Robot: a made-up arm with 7 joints.
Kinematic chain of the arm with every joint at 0, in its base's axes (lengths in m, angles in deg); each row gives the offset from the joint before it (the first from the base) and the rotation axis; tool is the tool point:
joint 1: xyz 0 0.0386 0 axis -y
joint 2: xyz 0 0.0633 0 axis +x
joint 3: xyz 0 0 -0.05 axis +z
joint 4: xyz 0 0 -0.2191 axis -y
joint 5: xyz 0 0 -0.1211 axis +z
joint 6: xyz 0 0 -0.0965 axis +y
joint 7: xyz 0 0 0 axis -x
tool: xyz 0 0 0
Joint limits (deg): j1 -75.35..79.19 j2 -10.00..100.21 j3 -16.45..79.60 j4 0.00..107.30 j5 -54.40..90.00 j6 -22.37..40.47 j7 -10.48..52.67
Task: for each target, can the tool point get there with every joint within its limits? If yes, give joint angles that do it. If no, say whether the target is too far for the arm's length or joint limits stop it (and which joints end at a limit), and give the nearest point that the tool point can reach.
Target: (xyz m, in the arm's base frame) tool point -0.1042 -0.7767 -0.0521
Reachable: no: too far | nearest point -0.1899 -0.0049 -0.2653 | short by 0.805 m
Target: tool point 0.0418 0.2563 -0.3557
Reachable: yes | joints -26.32 14.34 21.08 73.97 20.87 24.74 18.85
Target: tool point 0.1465 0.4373 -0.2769
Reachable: yes | joints 8.90 36.66 42.14 39.15 -31.65 -9.11 32.79
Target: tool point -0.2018 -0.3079 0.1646
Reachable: no: joint limits stop it (at a limit: joint 1, joint 2, joint 4) | nearest point -0.4637 0.0174 -0.1212 | short by 0.506 m
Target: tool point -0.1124 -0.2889 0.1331
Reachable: no: joint limits stop it (at a limit: joint 1, joint 2, joint 3, joint 4) | nearest point 0.2250 0.0085 0.1599 | short by 0.451 m
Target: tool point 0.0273 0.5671 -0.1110
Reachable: yes | joints -27.79 78.88 4.39 20.49 -21.01 -1.82 3.31
